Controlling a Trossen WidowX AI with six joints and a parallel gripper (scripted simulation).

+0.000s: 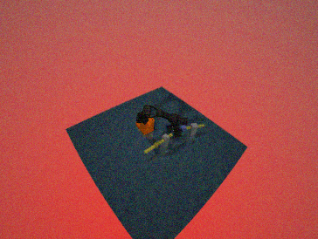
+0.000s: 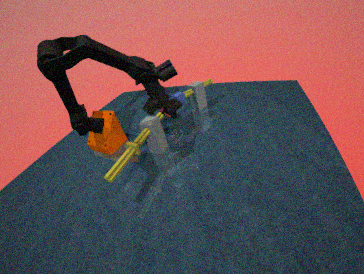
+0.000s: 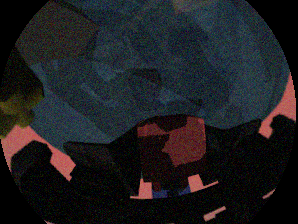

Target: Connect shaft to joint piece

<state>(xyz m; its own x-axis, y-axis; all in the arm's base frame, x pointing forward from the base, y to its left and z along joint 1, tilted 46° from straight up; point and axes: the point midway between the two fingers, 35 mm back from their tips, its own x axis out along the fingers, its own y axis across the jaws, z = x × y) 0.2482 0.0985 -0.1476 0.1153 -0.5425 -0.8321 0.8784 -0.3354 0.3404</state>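
Now: gripper tip 1 cm to the left of the red square joint piece and 4 cm below it.
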